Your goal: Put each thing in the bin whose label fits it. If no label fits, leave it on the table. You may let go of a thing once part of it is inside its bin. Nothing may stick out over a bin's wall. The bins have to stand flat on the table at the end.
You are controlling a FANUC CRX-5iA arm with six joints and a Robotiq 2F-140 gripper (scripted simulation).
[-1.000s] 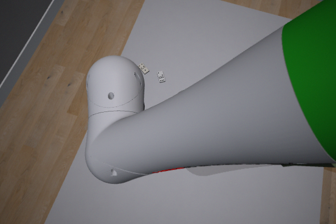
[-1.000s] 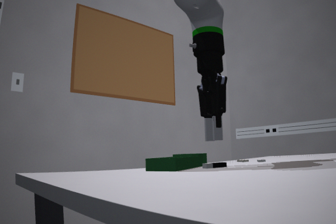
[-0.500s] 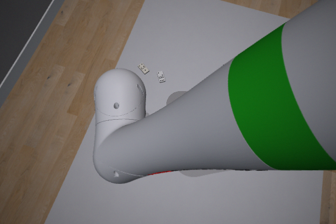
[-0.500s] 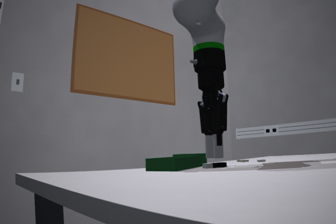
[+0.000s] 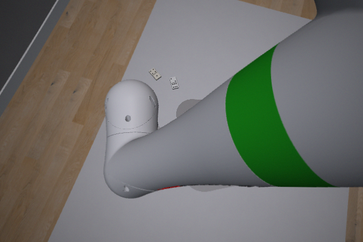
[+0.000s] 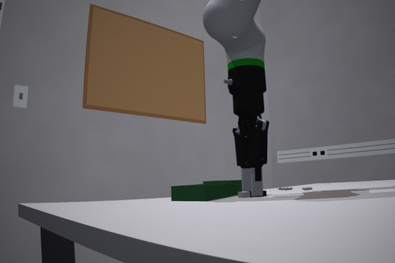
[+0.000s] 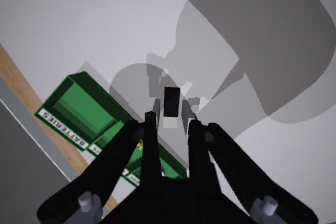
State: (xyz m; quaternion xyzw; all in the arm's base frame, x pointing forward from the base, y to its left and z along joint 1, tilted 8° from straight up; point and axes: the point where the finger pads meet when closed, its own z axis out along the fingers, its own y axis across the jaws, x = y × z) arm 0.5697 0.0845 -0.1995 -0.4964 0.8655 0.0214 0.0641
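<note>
Now: the black-and-white eraser 30 mm below my hand and 10 mm to the left of it. Round my hand: brass bolt: 80 mm ahead, 30 mm to the left, 20 mm below; then black nut: 100 mm ahead, 20 mm to the left, 20 mm below; then grey sharpener: 110 mm to the left, 80 mm ahead, 20 mm below.
</note>
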